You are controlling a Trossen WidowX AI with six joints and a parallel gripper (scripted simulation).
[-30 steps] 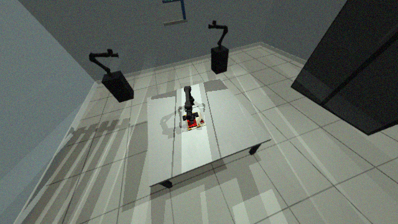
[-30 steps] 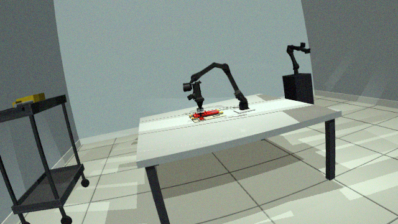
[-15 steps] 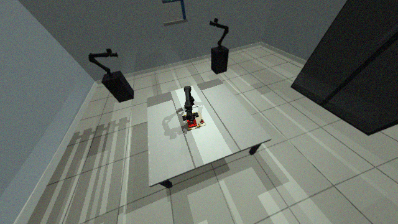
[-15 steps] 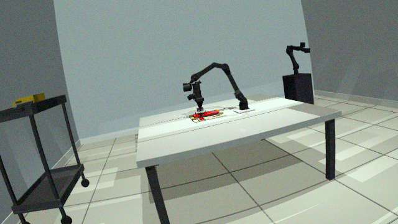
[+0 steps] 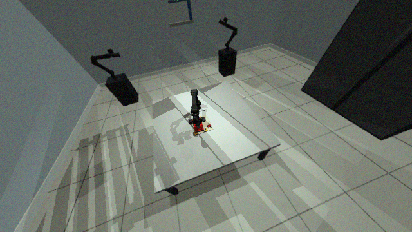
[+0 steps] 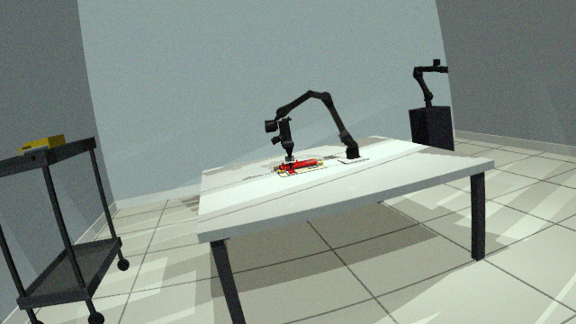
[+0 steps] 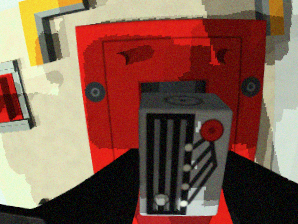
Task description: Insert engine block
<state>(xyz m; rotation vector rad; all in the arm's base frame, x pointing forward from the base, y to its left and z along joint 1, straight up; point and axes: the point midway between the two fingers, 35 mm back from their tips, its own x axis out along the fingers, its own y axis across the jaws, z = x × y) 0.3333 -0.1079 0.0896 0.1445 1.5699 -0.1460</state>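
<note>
Now: gripper tip 1 cm above the grey engine block.
</note>
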